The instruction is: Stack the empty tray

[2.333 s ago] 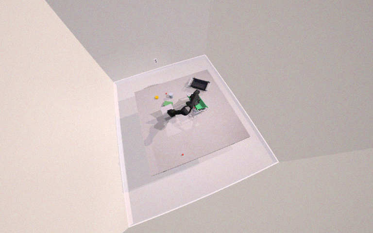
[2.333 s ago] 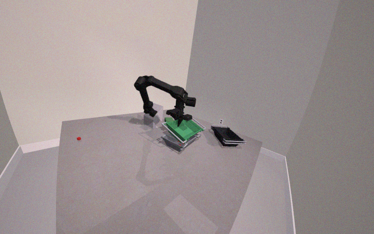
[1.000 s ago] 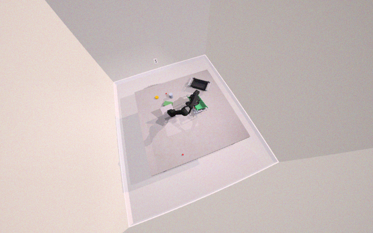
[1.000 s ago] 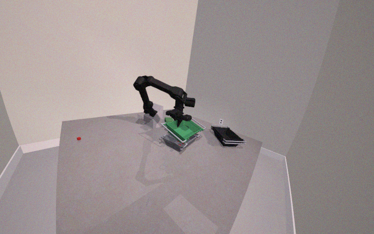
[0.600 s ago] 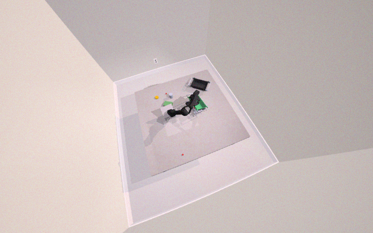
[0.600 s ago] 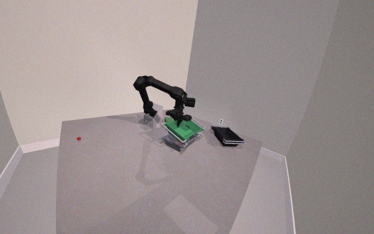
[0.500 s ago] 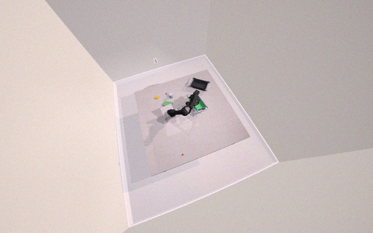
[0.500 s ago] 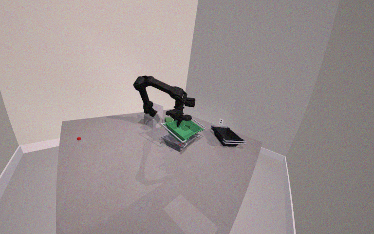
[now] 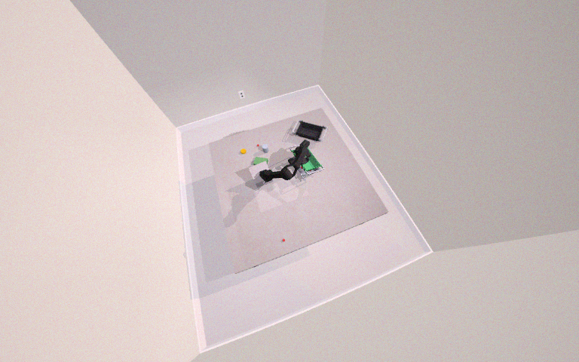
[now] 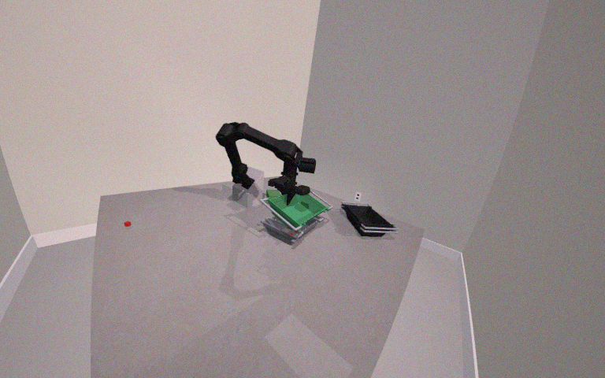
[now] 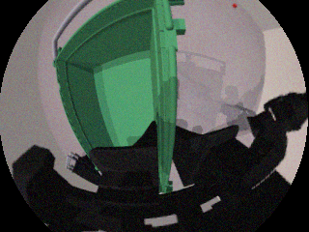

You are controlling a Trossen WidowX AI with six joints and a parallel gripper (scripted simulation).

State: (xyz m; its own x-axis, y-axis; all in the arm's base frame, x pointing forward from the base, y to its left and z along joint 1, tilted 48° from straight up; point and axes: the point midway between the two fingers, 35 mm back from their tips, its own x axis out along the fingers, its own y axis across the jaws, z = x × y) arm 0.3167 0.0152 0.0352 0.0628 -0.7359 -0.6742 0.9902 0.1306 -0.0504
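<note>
Right now my gripper tip is 7 cm short of the green tray, 1 cm to the right of it and 1 cm below it. From my gripper tip the other things lie so: green block 31 cm behind, 21 cm to the left, 9 cm below; yellow disc 43 cm behind, 41 cm to the left, 10 cm below; grey cylinder 22 cm behind, 33 cm to the left, 8 cm below.
</note>
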